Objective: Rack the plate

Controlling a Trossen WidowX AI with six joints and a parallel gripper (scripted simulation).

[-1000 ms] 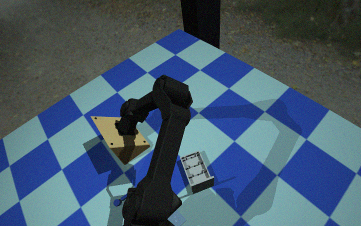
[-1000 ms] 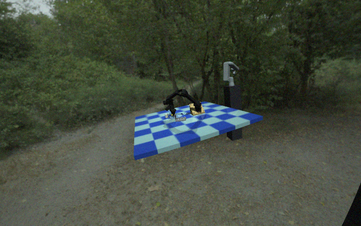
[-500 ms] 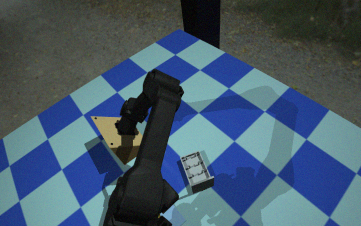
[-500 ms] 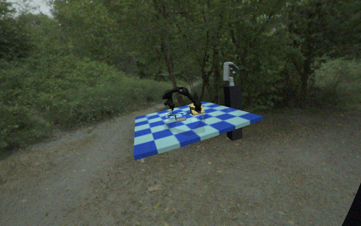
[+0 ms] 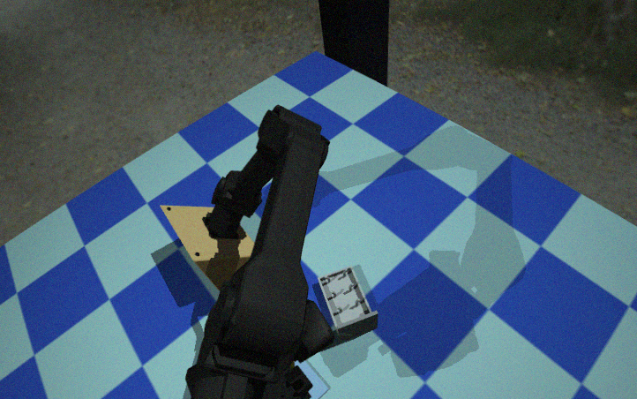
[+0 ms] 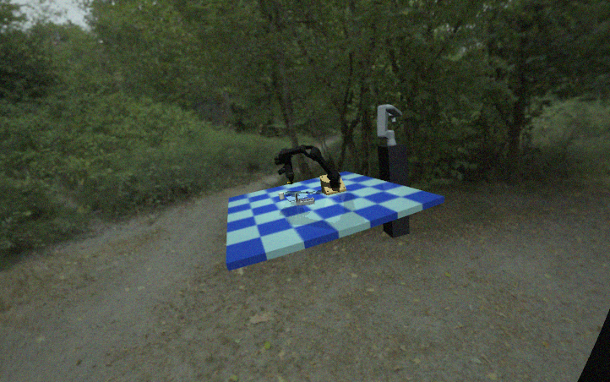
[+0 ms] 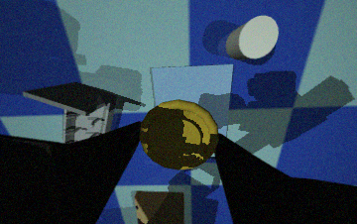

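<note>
Right now the grey dish rack is 17 cm to the left of my gripper tip, 10 cm below it and 7 cm behind it. From my gripper tip the other things lie so: light blue mat: 12 cm below, 2 cm to the right, 2 cm behind; then yellow plate: 1 cm above; then blue spoon: 13 cm behind, 12 cm below, 9 cm to the right.
</note>
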